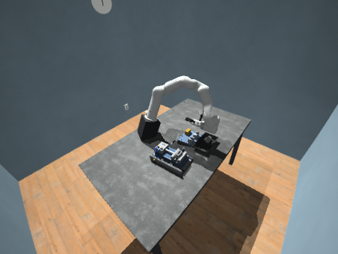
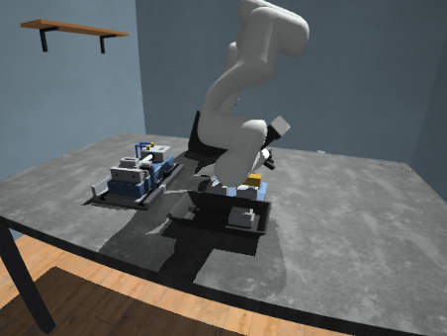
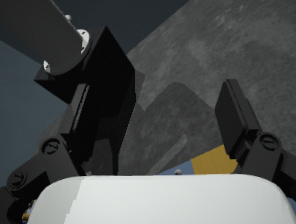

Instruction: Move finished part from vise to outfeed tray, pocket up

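Now: the yellow block 1 cm to the right of my hand and 13 cm below it. Also, from my hand: blue fixture plate 6 cm ahead, 5 cm to the right, 15 cm below.
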